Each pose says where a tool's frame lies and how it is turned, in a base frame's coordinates. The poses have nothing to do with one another.
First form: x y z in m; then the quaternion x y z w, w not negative.
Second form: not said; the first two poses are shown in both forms.
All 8 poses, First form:
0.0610, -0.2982, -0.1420, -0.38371, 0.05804, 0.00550, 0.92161
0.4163, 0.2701, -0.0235, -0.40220, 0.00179, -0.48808, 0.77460
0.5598, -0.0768, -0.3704, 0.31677, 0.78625, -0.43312, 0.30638
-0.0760, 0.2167, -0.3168, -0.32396, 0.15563, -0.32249, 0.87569
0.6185, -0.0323, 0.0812, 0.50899, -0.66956, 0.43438, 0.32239
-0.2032, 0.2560, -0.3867, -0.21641, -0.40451, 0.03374, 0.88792
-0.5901, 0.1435, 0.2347, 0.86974, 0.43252, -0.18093, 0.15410
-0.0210, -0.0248, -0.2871, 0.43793, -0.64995, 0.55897, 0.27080
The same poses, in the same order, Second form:
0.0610, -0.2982, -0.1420, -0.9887, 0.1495, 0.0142, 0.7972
0.4163, 0.2701, -0.0235, -0.6359, 0.0028, -0.7717, 1.3694
0.5598, -0.0768, -0.3704, 0.3328, 0.8260, -0.4550, 2.5188
-0.0760, 0.2167, -0.3168, -0.6709, 0.3223, -0.6679, 1.0079
0.6185, -0.0323, 0.0812, 0.5377, -0.7073, 0.4589, 2.4851
-0.2032, 0.2560, -0.3867, -0.4705, -0.8794, 0.0733, 0.9560
-0.5901, 0.1435, 0.2347, 0.8803, 0.4377, -0.1831, 2.8322
-0.0210, -0.0248, -0.2871, 0.4549, -0.6752, 0.5807, 2.5931

